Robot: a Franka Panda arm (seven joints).
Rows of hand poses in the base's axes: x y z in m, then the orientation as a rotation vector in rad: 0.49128, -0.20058, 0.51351, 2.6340, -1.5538, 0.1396; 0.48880, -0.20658, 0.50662, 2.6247, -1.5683, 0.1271; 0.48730, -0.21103, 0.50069, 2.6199, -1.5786, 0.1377; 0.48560, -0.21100, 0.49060, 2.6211, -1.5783, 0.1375; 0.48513, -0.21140, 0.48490, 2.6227, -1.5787, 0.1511; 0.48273, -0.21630, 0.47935, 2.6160, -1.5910, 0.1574; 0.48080, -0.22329, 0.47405, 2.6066, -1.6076, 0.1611; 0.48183, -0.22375, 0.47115, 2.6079, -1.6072, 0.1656
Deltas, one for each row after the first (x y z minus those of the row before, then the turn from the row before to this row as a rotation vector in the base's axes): -0.00248, -0.00600, -0.00689, 0.0034, 0.0069, -0.0116; -0.00150, -0.00445, -0.00593, -0.0020, -0.0072, -0.0070; -0.00170, 0.00003, -0.01009, 0.0008, -0.0003, 0.0006; -0.00047, -0.00040, -0.00570, -0.0027, -0.0087, 0.0008; -0.00240, -0.00490, -0.00555, -0.0011, -0.0045, -0.0089; -0.00193, -0.00699, -0.00530, -0.0002, -0.0032, -0.0123; 0.00103, -0.00046, -0.00290, -0.0006, -0.0030, 0.0008
